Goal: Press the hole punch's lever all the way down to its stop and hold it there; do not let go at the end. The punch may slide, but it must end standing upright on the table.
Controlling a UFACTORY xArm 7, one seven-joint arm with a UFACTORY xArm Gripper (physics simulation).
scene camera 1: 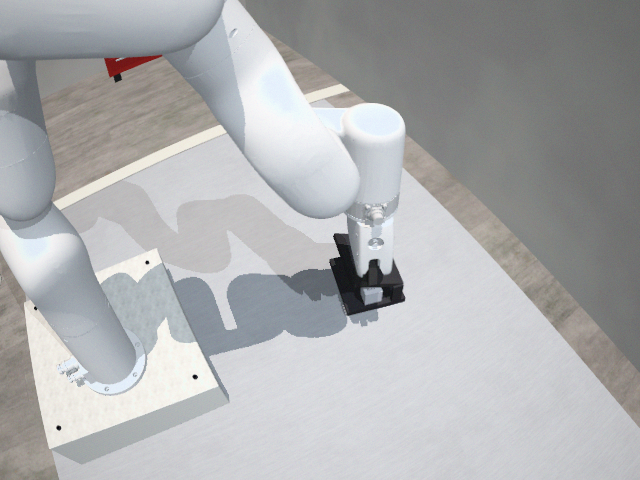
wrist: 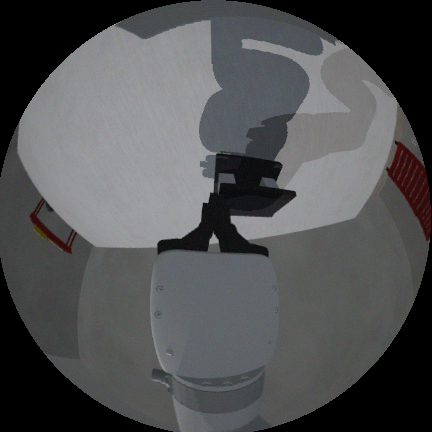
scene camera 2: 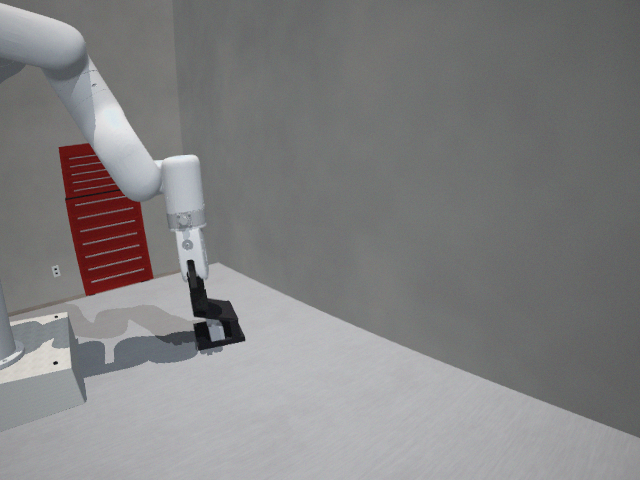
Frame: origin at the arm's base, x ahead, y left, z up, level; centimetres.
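Where they show: gripper, fingertip midpoint: (scene camera 1: 363, 282) (wrist: 214, 201) (scene camera 2: 201, 309); arm's base at its link origin: (scene camera 1: 112, 361).
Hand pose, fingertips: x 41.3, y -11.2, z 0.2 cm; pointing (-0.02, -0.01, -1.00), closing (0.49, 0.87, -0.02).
Observation:
Things, the pixels of their top centre, and the offset from my fingertips. "spot": a spot on its surface instead. Level surfaces: height alone.
- black hole punch at a spot on its surface: (scene camera 1: 347, 297) (scene camera 2: 199, 339) spot: dx -0.3, dy +3.5, dz -8.1 cm
- pale metal block at a spot on its surface: (wrist: 226, 181) (scene camera 1: 363, 290) (scene camera 2: 208, 328) spot: dx +1.5, dy +1.5, dz -5.4 cm
- table at its surface level: dz -9.3 cm
The black hole punch (scene camera 1: 347, 297) (scene camera 2: 205, 342) (wrist: 250, 165) stands upright on the table. Its lever (scene camera 1: 395, 277) (scene camera 2: 224, 305) (wrist: 272, 200) is tilted up, with a gap above the base. A pale metal block (scene camera 1: 371, 295) (scene camera 2: 216, 331) (wrist: 226, 181) shows between lever and base. My gripper (scene camera 1: 373, 280) (scene camera 2: 200, 313) (wrist: 214, 201) is shut and empty and points down. Its fingertips are at the lever, overlapping its near-left corner in the second scene view and its left edge in the wrist view. Black on black hides whether they touch it.
The white robot base block (scene camera 1: 170, 408) (scene camera 2: 36, 397) stands on the table (scene camera 1: 413, 392) (scene camera 2: 310, 413) (wrist: 115, 150), left of the punch in the scene views. A grey wall (scene camera 1: 496, 103) (scene camera 2: 413, 180) rises beyond the table's edge. A red cabinet (scene camera 2: 111, 242) (wrist: 412, 185) stands farther off.

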